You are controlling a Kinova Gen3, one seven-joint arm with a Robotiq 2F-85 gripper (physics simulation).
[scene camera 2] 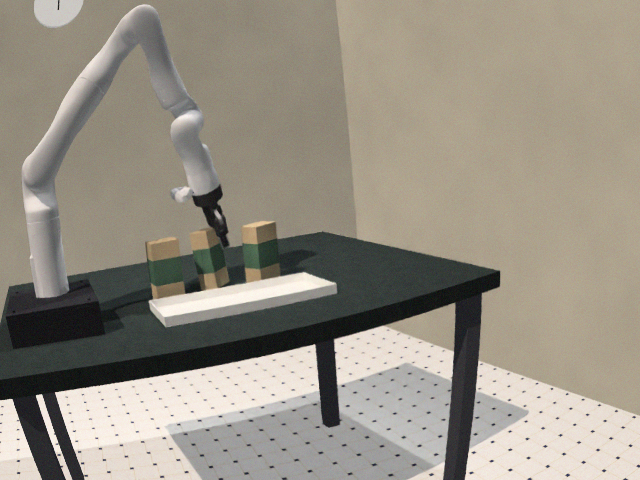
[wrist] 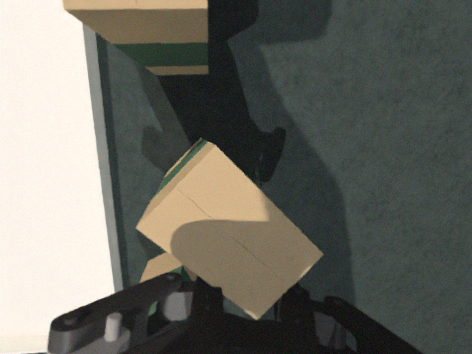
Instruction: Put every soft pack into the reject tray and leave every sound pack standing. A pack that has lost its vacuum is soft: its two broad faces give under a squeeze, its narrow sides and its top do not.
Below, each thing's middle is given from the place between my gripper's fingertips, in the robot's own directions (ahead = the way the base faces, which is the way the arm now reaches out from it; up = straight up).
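The white reject tray (scene camera 2: 237, 299) is 2 cm behind my hand, and it's also 21 cm to the right of the hand and 8 cm below it.
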